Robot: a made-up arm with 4 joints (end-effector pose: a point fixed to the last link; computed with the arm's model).
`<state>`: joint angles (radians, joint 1 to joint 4).
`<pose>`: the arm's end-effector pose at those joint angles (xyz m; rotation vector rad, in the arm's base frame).
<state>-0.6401 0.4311 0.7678 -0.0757</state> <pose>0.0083 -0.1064 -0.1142 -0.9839 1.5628 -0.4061</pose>
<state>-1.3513 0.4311 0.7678 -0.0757</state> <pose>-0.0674 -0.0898 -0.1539 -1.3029 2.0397 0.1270</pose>
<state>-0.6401 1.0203 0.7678 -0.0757</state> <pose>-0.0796 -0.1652 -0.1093 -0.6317 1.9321 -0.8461</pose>
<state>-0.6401 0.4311 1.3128 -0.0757</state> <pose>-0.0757 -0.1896 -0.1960 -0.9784 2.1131 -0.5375</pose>
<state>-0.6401 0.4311 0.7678 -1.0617</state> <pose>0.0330 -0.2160 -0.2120 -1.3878 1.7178 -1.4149</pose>
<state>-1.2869 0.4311 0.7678 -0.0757</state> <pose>-0.0595 -0.0907 -0.1526 -1.2759 1.9997 0.0734</pose>
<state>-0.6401 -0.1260 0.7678 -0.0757</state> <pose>0.0494 -0.0156 -0.1041 -1.2325 1.1532 -0.0017</pose>
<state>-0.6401 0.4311 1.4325 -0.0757</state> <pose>-0.1014 -0.2051 -0.2069 -0.9693 2.2347 -0.5663</pose>
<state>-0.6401 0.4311 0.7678 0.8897</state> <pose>-0.0515 -0.1262 0.0177 -0.5126 1.1952 0.4479</pose>
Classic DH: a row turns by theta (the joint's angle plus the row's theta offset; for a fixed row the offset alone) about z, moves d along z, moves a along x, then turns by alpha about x. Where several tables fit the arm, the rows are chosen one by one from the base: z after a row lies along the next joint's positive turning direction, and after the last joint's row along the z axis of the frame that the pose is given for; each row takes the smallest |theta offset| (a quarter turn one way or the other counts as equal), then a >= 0, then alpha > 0; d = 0 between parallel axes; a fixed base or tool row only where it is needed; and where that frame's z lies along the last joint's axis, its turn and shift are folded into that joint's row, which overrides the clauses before.
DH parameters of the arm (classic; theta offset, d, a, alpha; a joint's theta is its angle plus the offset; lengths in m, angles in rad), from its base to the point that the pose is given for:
base (fixed): -0.0706 0.0014 -0.0781 1.8464
joint 1: 0.4459 0.0152 -0.0363 1.4762
joint 2: -0.6486 0.0824 -0.1321 0.7495
joint 3: 0.5112 -0.148 0.1921 2.1551
joint 4: -0.4233 0.0265 -0.0988 -0.7807
tool (fixed): 0.1446 0.1741 0 0

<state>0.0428 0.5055 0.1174 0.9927</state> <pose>-0.1753 -0.0724 0.0775 -0.7747 0.0199 0.2726</pose>
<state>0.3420 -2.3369 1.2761 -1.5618</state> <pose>0.1683 0.3559 0.0045 -1.1017 -1.2518 -1.4441</pose>
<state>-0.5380 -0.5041 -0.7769 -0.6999</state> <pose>-0.1747 0.0681 0.2034 -0.5272 -0.2268 0.1590</pose>
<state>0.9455 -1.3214 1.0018 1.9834</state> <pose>-0.1350 -0.0142 0.2429 -1.9824 0.1170 1.3505</pose>
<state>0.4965 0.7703 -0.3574 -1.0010</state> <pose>-0.0822 -0.0624 0.1821 0.1001 0.1166 -1.7843</pose>
